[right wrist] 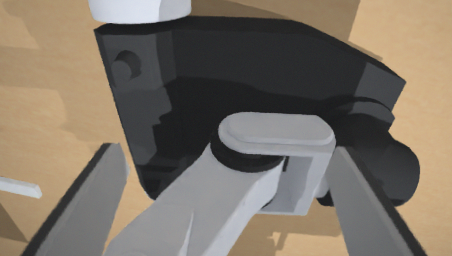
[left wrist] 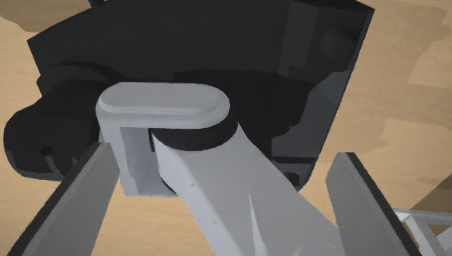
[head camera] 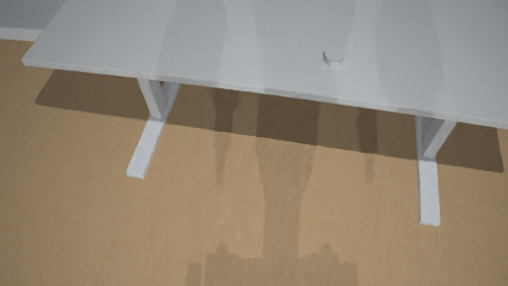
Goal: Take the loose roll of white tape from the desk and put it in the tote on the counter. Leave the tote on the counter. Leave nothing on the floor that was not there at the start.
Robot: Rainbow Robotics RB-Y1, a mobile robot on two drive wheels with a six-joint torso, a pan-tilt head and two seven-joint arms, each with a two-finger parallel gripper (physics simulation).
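Frame: origin at the robot's base, x back, y down, z right, level; centimetres.
Where they show: left gripper, fingertip midpoint: [left wrist: 223, 162]; right gripper, fingertip midpoint: [right wrist: 227, 158].
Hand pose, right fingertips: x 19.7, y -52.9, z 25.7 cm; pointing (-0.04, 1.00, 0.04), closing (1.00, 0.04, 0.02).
Observation:
After its pixels a point has its place.
The roll of white tape [head camera: 334, 61] @(x -65.3, y -74.0, z 18.4 cm) rests on the pale desk [head camera: 115, 45] @(x -75.4, y -72.0, z -41.5 cm), right of the middle and near the front edge in the head view. Its pale top blends with the desk top. My left gripper [left wrist: 223, 162] @(x 19.1, y -52.7, z -21.7 cm) is open and empty, pointing down beside my own base, away from the desk top. My right gripper [right wrist: 227, 158] @(x 19.7, y -52.9, z 25.7 cm) is also open and empty, pointing down beside the base. Neither gripper shows in the head view. The tote and the counter do not show in these views.
The desk's left leg foot [head camera: 146, 150] and right leg foot [head camera: 429, 192] stand on the wooden floor [head camera: 225, 210] @(x -57.0, y 0.0, z -15.5 cm). My black base [left wrist: 200, 45] @(x 22.5, y -16.9, z -14.0 cm) [right wrist: 240, 60] @(x 20.7, y -16.9, z 17.1 cm) lies below both grippers. A white bar [right wrist: 20, 187] shows at the left of the right wrist view.

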